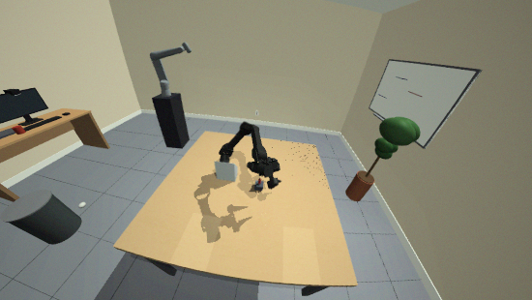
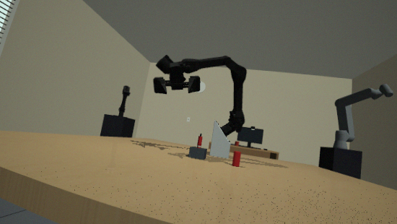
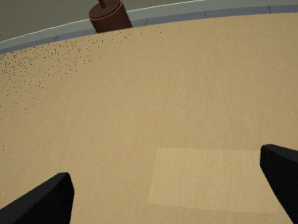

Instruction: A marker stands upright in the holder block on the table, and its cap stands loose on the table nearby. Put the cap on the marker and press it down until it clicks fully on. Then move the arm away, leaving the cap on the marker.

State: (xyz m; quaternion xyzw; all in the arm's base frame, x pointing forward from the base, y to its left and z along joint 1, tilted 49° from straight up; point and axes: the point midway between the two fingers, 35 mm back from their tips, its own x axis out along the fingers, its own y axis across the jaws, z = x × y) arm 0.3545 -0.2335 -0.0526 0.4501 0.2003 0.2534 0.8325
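Now: the red cap 250 mm to the left of my gripper tip, 210 mm below it and 60 mm behind it. Also, from my gripper tip: holder block 210 mm below, 110 mm behind, 100 mm to the left.
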